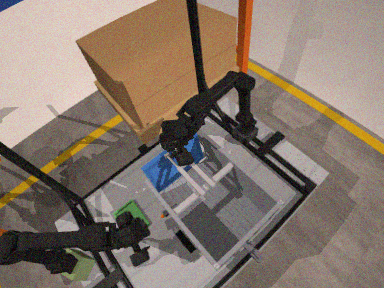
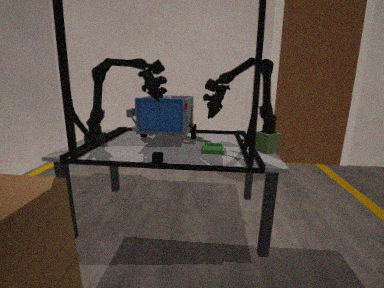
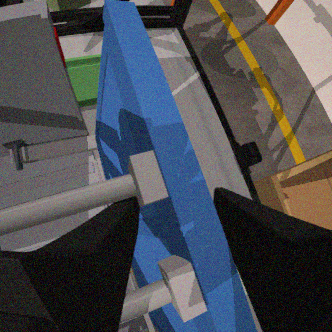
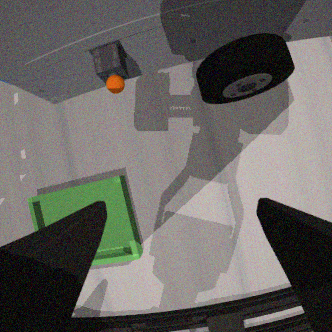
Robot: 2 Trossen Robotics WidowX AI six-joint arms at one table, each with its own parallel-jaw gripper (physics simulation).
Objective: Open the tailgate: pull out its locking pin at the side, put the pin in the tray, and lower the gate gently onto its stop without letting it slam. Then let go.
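Frame: origin at the left arm's base, x ahead, y left, z up, level; metres.
Seen in the pictures: left gripper, fingertip midpoint: (image 1: 167, 153) (image 2: 161, 102) (image 3: 176, 197); right gripper, fingertip midpoint: (image 2: 210, 118) (image 4: 182, 207); left arm's base, origin of the base link: (image 1: 245, 129) (image 2: 95, 133); right arm's base, origin of the base link: (image 1: 69, 263) (image 2: 268, 132).
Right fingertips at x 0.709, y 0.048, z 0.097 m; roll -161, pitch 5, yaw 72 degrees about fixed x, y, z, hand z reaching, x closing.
Note:
Pixels of each thing's top centre, then the offset from my right fingertips to it.
- green tray, middle of its top: (image 4: 77, 227) (image 3: 93, 74) (image 1: 130, 218) (image 2: 213, 146) dy -0.162, dx +0.010, dz -0.138 m
- black trailer wheel, middle of its top: (image 4: 258, 47) (image 1: 183, 239) dy +0.106, dx -0.098, dz -0.056 m
The blue tailgate (image 1: 154, 175) (image 2: 160, 116) (image 3: 150, 105) stands about upright at the end of the grey trailer (image 1: 212, 261) (image 3: 30, 65). My left gripper (image 1: 178, 157) (image 2: 157, 98) (image 3: 176, 197) is shut on its top edge, one finger on each side. The locking pin's orange knob (image 1: 163, 216) (image 4: 115, 84) sits at a dark block on the trailer's side. The green tray (image 1: 134, 206) (image 2: 213, 148) (image 3: 85, 80) (image 4: 131, 220) lies on the table beside the trailer and looks empty. My right gripper (image 1: 142, 243) (image 2: 212, 114) (image 4: 182, 207) is open and empty above the table near the tray.
Two grey rods with square end blocks (image 3: 149, 177) (image 3: 183, 287) reach the gate's inner side. A black trailer wheel (image 1: 185, 241) (image 4: 245, 70) stands near the pin. A light green block (image 1: 84, 265) (image 2: 268, 142) is by the right arm. Black rails and posts frame the table; cardboard boxes (image 1: 165, 45) stand beyond.

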